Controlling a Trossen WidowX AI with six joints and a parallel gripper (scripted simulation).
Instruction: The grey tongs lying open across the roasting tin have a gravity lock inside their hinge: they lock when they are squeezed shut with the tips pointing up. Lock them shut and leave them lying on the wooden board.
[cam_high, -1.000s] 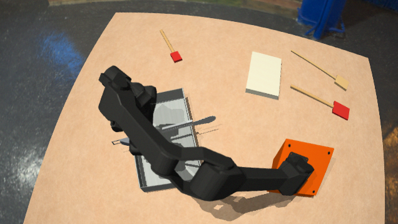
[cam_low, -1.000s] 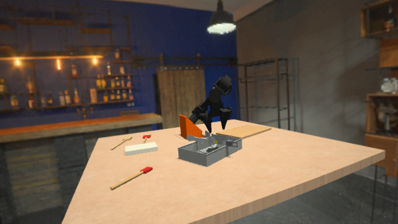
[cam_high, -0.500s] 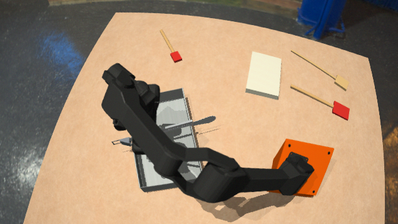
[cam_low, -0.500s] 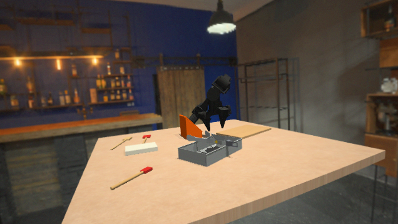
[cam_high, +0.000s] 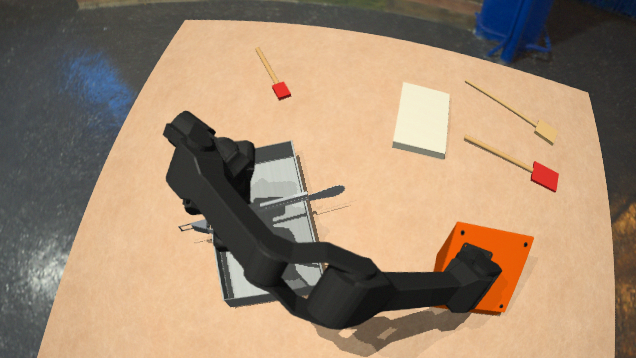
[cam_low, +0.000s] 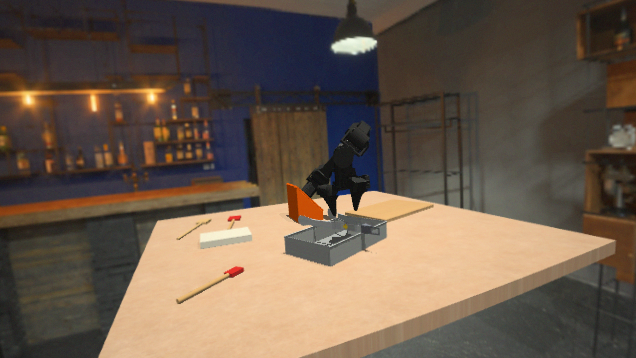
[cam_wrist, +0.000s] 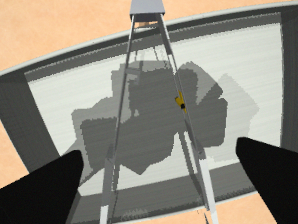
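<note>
Now: the yellow piece 40 mm below my gripper tip, 20 mm ahead of it and 10 mm to the right of it. Also, from my gripper tip: grey roasting tin: 80 mm below, 30 mm to the right, 10 mm behind; then cream block: 390 mm to the right, 240 mm behind, 90 mm below; then wooden board: 370 mm behind, 340 mm to the left, 100 mm below.
</note>
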